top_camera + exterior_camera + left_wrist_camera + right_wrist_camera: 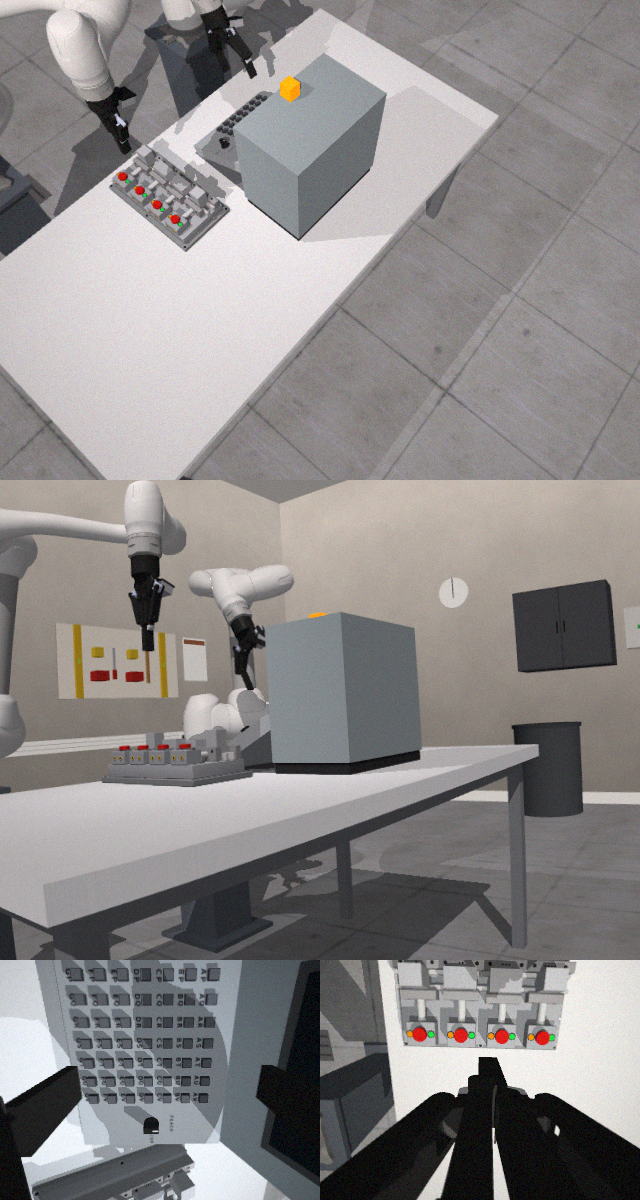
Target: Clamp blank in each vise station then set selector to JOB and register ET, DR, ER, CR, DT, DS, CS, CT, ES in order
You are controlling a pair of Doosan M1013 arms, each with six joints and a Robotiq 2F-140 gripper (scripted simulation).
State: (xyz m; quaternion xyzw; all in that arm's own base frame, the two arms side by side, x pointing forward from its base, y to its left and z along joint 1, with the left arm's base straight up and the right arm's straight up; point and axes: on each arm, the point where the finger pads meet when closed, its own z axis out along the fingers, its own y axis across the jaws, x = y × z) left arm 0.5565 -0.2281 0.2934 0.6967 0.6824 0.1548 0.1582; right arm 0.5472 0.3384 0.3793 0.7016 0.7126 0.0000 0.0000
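My left gripper is now 60 mm short of the black selector, 160 mm to the left of it and 180 mm above it. Round my left hand: key panel 80 mm ahead, 50 mm to the right, 220 mm below; then key 30 mm ahead, 200 mm below.
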